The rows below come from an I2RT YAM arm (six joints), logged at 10 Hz.
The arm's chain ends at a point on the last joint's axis. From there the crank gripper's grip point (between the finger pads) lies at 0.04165 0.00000 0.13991 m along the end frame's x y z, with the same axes.
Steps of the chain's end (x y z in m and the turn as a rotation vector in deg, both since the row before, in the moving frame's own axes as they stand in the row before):
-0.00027 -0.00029 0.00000 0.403 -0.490 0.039
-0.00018 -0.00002 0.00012 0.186 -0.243 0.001
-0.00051 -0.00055 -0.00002 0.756 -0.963 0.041
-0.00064 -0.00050 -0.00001 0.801 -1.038 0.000
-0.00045 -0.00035 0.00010 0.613 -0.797 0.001
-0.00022 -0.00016 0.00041 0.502 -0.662 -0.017
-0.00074 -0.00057 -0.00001 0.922 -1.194 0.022
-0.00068 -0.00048 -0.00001 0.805 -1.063 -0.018
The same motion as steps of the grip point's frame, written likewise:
-0.00147 -0.00125 0.00035 0.403 -0.490 0.039
-0.00077 -0.00047 0.00029 0.186 -0.243 0.001
-0.00287 -0.00237 0.00065 0.756 -0.963 0.041
-0.00318 -0.00246 0.00071 0.801 -1.038 0.000
-0.00240 -0.00185 0.00066 0.613 -0.797 0.001
-0.00184 -0.00140 0.00088 0.502 -0.662 -0.017
-0.00366 -0.00281 0.00081 0.922 -1.194 0.022
-0.00328 -0.00246 0.00072 0.805 -1.063 -0.018

